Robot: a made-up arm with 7 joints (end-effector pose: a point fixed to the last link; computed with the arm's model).
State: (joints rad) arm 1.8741 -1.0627 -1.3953 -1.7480 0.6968 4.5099 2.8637
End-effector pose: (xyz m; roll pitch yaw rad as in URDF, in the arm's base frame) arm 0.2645 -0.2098 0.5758 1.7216 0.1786 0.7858
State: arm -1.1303 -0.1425 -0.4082 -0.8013 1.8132 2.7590 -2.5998
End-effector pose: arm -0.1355 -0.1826 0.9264 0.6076 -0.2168 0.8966
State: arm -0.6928 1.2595 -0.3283 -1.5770 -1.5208 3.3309 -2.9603
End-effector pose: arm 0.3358 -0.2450 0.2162 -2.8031 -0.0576 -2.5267
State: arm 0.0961 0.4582 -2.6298 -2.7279 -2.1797 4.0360 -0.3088
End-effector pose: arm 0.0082 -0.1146 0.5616 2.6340 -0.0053 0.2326
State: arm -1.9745 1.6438 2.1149 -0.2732 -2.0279 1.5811 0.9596
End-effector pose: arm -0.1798 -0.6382 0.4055 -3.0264 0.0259 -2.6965
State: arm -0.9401 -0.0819 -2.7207 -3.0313 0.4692 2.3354 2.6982
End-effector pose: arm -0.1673 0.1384 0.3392 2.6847 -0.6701 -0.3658
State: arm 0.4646 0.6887 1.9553 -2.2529 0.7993 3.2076 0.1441
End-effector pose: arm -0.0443 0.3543 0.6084 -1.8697 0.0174 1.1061
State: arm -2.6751 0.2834 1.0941 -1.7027 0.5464 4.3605 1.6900
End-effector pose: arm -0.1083 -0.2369 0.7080 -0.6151 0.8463 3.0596
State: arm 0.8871 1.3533 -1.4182 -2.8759 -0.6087 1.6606 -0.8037
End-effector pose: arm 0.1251 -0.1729 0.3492 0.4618 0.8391 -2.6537
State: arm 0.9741 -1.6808 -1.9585 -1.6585 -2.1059 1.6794 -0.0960
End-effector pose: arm 0.1761 -0.4528 0.2183 2.8000 0.3057 -0.3225
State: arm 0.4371 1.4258 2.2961 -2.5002 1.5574 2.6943 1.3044
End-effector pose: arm -0.0702 0.2781 0.5092 0.5630 0.8369 -2.1379
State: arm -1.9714 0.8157 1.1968 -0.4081 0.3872 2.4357 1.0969
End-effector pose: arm -0.1632 -0.4761 0.8012 -1.2727 0.5234 -2.2369
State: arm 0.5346 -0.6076 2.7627 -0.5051 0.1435 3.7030 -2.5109
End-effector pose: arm -0.2586 -0.1363 0.8281 0.2571 0.4730 -2.1853
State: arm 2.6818 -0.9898 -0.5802 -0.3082 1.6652 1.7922 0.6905
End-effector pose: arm 0.4851 -0.1448 0.8248 0.0308 -0.9754 0.9718
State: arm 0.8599 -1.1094 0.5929 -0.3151 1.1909 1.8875 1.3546
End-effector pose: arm -0.3706 -0.3905 0.7829 -1.6420 -1.0097 1.1500
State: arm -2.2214 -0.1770 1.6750 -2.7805 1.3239 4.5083 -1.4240
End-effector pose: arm 0.1366 -0.0745 0.5801 1.5076 -0.4280 -0.2201
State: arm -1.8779 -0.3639 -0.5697 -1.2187 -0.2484 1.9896 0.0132
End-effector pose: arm -0.2063 -0.0483 0.9792 -3.1263 -1.0668 -2.5889
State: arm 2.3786 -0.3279 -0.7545 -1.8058 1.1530 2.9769 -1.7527
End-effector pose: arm 0.1746 0.2666 0.7559 1.6365 -1.1941 -2.9624
